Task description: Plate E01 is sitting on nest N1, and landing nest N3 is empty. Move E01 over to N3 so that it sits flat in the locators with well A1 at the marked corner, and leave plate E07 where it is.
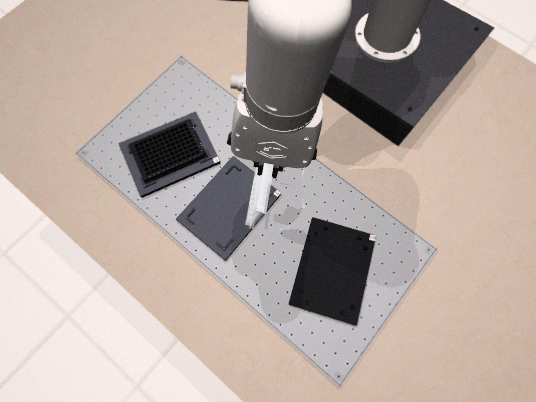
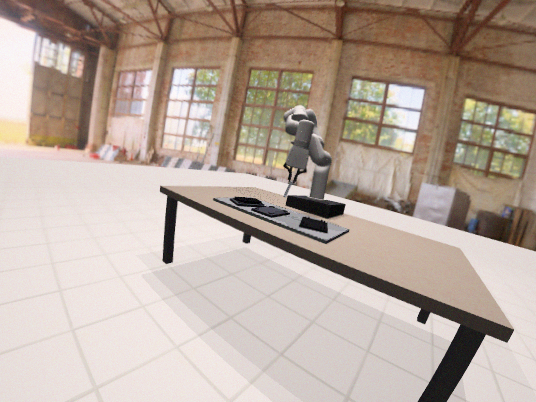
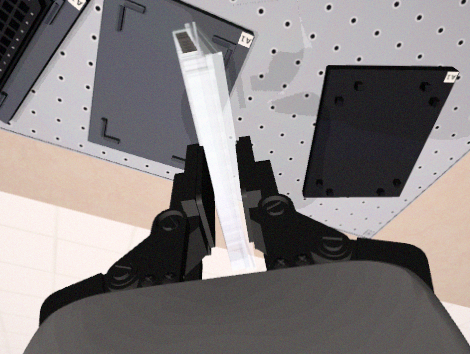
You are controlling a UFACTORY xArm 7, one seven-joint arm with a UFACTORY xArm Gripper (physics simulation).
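Note:
My gripper (image 1: 268, 170) (image 3: 223, 165) is shut on a clear plate, E01 (image 1: 259, 197) (image 2: 287, 190) (image 3: 215, 110). The plate is held by its narrow thickness, stands steeply on edge, and hangs in the air over the right side of the middle nest. That dark grey nest (image 1: 212, 210) (image 2: 270, 211) (image 3: 140, 85) is empty, with corner locators and an A1 label (image 1: 277, 193) (image 3: 245, 39). A black nest (image 1: 332, 272) (image 2: 313, 225) (image 3: 375, 135) with small pegs is empty too. Nest numbers cannot be read. The black plate E07 (image 1: 167, 149) (image 3: 11, 27) sits on the left nest (image 1: 170, 179).
The three nests stand on a perforated grey board (image 1: 400, 255) on the table (image 1: 465, 325) (image 2: 400, 250). The arm's black base block (image 1: 430, 75) (image 2: 316, 205) stands behind the board. The black nest has an A1 label (image 1: 372, 238) (image 3: 451, 77) at one corner.

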